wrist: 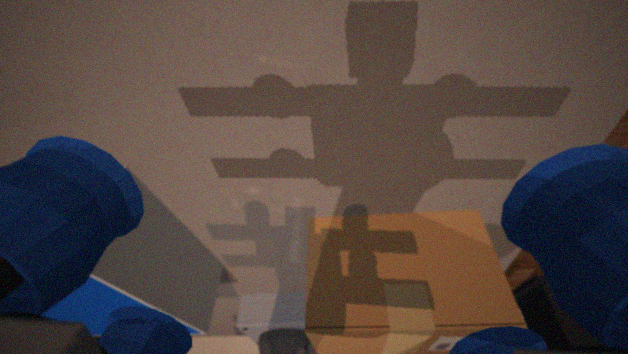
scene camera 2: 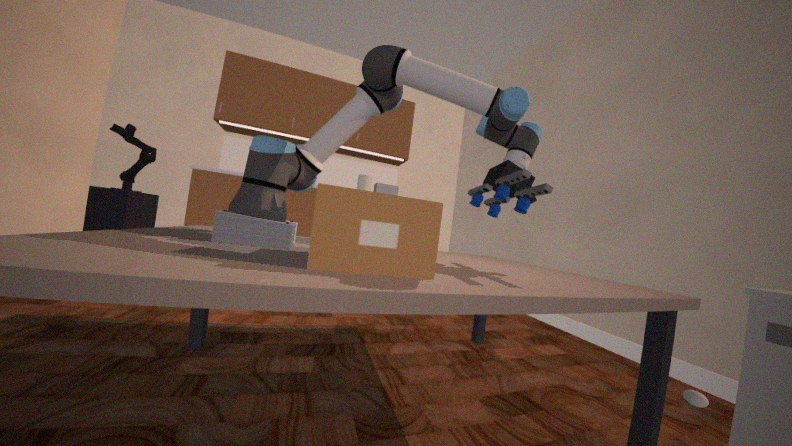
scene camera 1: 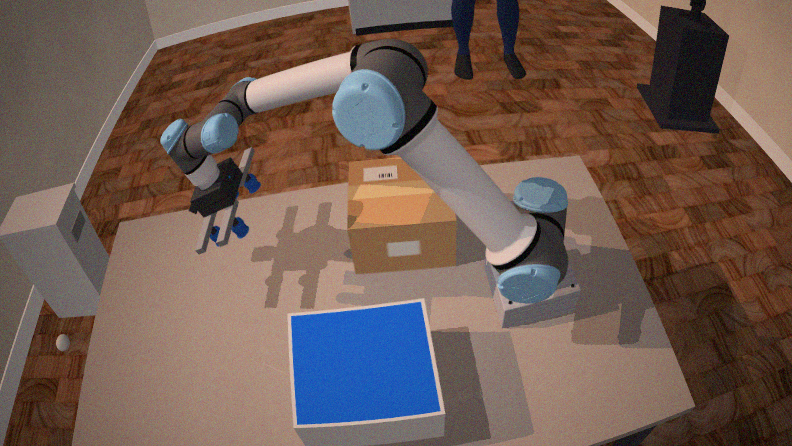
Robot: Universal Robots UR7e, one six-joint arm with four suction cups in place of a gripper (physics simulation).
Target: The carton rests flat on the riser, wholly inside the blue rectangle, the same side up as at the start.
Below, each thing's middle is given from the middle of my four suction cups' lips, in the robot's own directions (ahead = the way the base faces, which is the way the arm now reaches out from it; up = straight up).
Scene:
Right now my suction cup is 370 mm past the brown cardboard carton (scene camera 2: 355, 231), 120 mm to the left of it and 130 mm above it. Round my suction cup: riser with blue rectangle (scene camera 1: 372, 368): 320 mm behind, 340 mm to the left, 140 mm below.

